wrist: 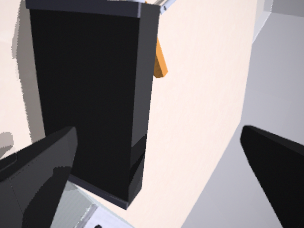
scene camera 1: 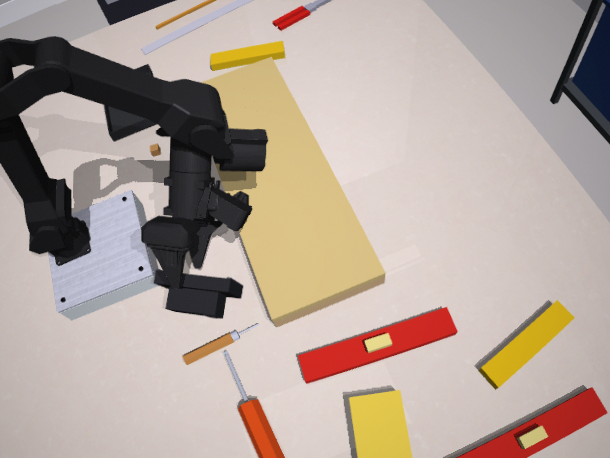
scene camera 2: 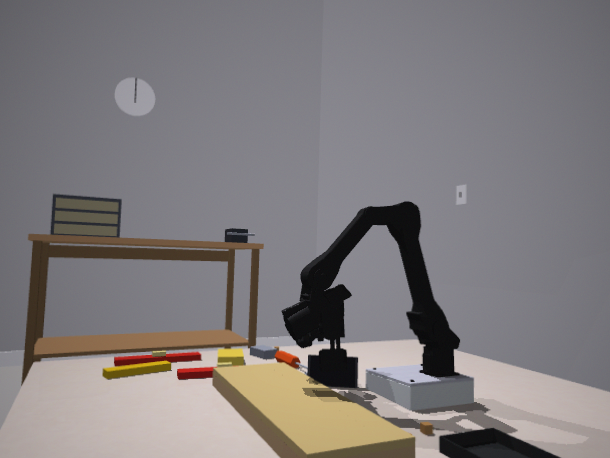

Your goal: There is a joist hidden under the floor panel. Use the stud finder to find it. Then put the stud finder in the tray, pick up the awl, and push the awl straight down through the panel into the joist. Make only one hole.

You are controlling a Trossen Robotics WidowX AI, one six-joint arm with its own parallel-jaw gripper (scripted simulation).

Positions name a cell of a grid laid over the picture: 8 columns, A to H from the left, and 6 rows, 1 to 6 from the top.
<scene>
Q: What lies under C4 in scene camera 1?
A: My gripper.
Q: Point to a black tray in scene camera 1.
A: At B2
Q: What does my gripper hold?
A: Nothing.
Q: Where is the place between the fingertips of my gripper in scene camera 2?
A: At E5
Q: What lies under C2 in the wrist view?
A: A black stud finder.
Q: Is my gripper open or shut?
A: Open.
</scene>
